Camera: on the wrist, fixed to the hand. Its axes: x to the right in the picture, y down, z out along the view.
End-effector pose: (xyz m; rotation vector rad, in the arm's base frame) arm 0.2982 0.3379 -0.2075 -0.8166 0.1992 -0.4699
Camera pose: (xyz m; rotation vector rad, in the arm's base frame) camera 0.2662 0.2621 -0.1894 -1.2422 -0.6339 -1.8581
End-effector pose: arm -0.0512 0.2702 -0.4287 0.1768 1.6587 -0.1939
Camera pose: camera -0.1146 0.2147 -0.4307 -1.4048 1.2698 -1.0417
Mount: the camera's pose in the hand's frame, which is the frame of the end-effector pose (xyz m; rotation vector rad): 0.0081 -0.0685 -0.0484 -0.3396 -0.1851 -1.5800
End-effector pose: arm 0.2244 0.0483 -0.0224 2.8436 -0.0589 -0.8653
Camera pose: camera 0.2573 0.1223 0.0009 -1.9807 -2.1815 1.0671
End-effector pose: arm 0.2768 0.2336 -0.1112 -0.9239 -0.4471 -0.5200
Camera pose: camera 0.2490 0.1572 -0.0891 -0.7851 -1.2770 -1.9905
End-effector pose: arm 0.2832 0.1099 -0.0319 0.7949 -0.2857 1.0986
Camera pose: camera 0.3387 0.1342 -0.0905 0.5525 0.0567 -0.5023
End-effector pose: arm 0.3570 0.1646 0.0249 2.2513 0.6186 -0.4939
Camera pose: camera 0.3326 0.2446 0.0144 0.9716 2.1100 -1.1540
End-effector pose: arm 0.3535 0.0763 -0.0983 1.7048 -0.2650 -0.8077
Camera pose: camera 0.3741 0.1296 -0.1603 1.2611 1.1979 -1.9653
